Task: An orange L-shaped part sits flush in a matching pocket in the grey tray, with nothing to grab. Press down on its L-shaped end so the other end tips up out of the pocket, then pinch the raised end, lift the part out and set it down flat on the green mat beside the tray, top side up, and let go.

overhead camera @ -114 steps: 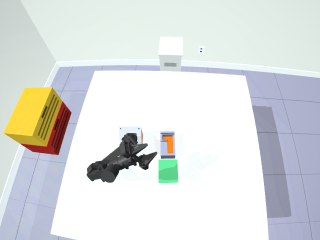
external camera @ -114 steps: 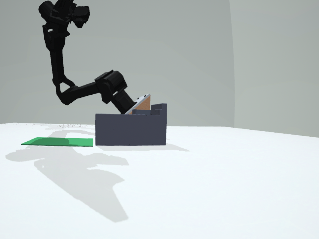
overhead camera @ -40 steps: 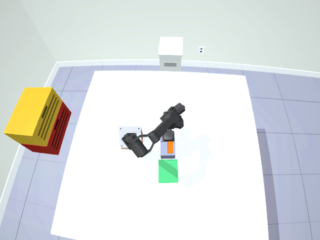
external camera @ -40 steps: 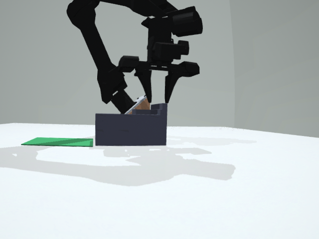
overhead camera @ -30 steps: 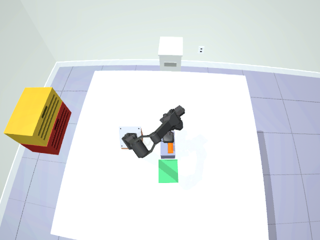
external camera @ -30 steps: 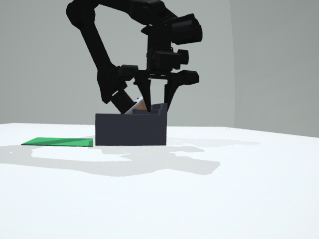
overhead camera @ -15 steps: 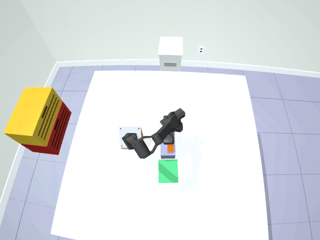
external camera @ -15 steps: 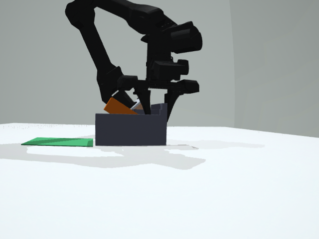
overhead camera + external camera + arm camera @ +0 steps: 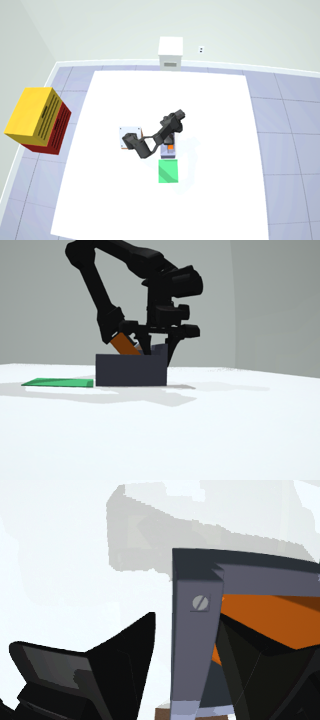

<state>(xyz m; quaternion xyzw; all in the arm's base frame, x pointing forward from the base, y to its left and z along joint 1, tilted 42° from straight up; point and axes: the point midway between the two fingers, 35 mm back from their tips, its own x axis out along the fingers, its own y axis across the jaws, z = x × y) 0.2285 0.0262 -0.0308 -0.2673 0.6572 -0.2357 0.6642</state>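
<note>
My gripper tip is 5 cm to the left of the orange L-shaped part and 1 cm below it. Also, from my gripper tip: green mat 22 cm to the right, 5 cm below.
</note>
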